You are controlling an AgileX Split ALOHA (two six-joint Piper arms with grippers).
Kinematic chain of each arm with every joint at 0, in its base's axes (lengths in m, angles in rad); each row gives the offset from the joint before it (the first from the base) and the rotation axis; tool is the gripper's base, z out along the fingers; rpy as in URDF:
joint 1: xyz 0 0 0.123 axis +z
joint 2: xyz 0 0 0 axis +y
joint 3: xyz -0.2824 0 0.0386 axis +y
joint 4: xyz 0.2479 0 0.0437 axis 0.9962 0 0.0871
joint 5: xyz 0 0 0 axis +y
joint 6: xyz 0.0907 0 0.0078 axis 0.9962 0 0.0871
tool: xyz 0 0 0 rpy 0 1.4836 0
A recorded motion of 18 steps. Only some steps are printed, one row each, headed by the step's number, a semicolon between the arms.
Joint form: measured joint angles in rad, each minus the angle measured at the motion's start. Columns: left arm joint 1, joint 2, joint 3, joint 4, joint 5, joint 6; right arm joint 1, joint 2, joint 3, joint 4, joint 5, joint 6.
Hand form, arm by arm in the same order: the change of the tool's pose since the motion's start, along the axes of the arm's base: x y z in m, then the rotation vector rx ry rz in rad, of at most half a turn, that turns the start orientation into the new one. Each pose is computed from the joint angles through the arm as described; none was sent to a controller.
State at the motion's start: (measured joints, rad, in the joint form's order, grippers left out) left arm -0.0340 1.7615 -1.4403 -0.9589 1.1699 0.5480; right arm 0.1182 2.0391 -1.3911 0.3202 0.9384 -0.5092
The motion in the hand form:
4: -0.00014 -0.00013 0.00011 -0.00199 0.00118 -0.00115; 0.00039 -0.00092 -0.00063 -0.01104 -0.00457 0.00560
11: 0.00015 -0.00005 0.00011 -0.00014 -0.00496 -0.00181; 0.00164 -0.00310 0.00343 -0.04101 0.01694 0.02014
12: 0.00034 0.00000 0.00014 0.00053 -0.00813 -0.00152; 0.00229 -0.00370 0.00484 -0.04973 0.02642 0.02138
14: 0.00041 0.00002 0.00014 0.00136 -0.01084 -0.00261; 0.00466 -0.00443 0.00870 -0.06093 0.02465 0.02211
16: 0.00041 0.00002 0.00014 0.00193 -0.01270 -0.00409; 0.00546 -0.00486 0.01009 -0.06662 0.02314 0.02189
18: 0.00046 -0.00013 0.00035 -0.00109 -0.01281 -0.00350; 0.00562 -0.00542 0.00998 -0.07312 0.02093 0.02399
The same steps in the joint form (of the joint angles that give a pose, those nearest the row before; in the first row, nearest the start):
4: 0.0000 0.0000 0.0000 -0.0017 0.0019 0.0000; 0.0000 0.0010 0.0000 -0.0127 -0.0045 0.0000
11: 0.0000 0.0000 0.0000 -0.0017 -0.0014 0.0055; 0.0000 0.0045 -0.0273 -0.0546 0.0417 0.0192
12: 0.0000 0.0000 0.0000 -0.0020 -0.0036 0.0080; 0.0000 0.0068 -0.0385 -0.0668 0.0595 0.0285
14: 0.0000 0.0000 0.0000 -0.0020 -0.0044 0.0109; 0.0000 0.0080 -0.0583 -0.0829 0.0759 0.0393
16: 0.0000 0.0000 0.0000 -0.0020 -0.0044 0.0134; 0.0000 0.0080 -0.0648 -0.0905 0.0807 0.0441
18: 0.0000 0.0000 0.0000 -0.0052 -0.0044 0.0137; 0.0000 0.0080 -0.0648 -0.0979 0.0790 0.0452

